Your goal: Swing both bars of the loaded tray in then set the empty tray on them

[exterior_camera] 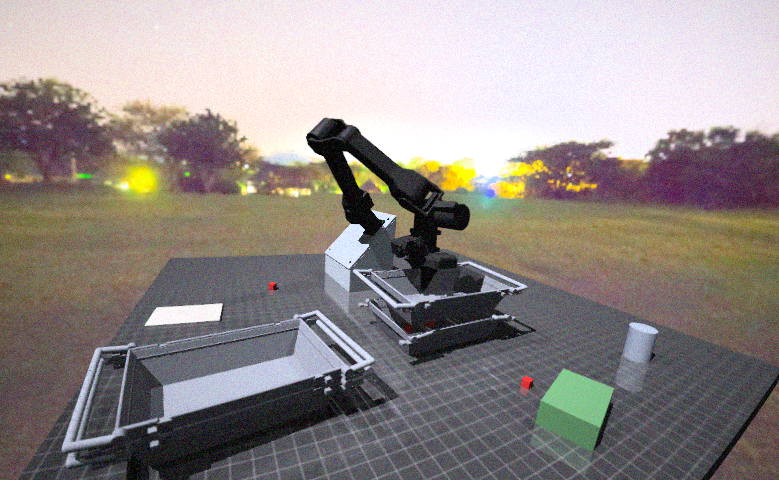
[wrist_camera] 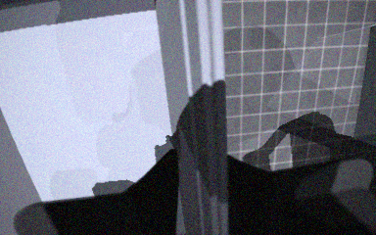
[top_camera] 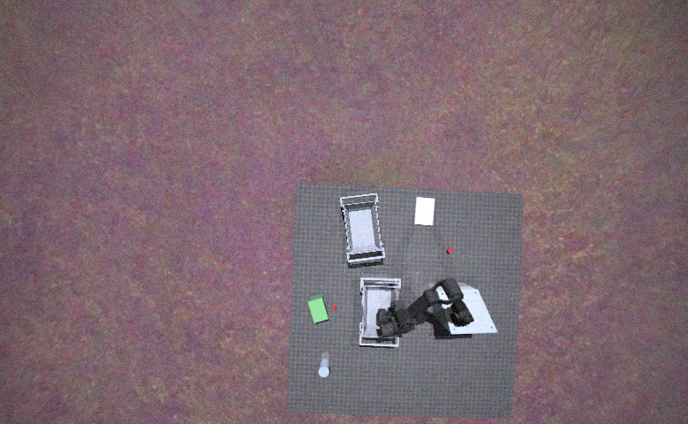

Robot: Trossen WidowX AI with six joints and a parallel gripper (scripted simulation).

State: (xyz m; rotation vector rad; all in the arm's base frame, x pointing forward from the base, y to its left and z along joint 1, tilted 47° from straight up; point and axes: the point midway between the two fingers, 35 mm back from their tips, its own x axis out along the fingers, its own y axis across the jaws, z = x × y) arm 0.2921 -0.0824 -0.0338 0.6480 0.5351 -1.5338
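Right now my gripper tip is 70 mm short of the grey tray, 30 mm below it and 10 mm to the left of it. Also, from my gripper tip: grey cylinder: 380 mm ahead, 320 mm to the left, 50 mm below; white slab: 500 mm to the right, 220 mm behind, 80 mm below; green block: 400 mm ahead, 60 mm below.
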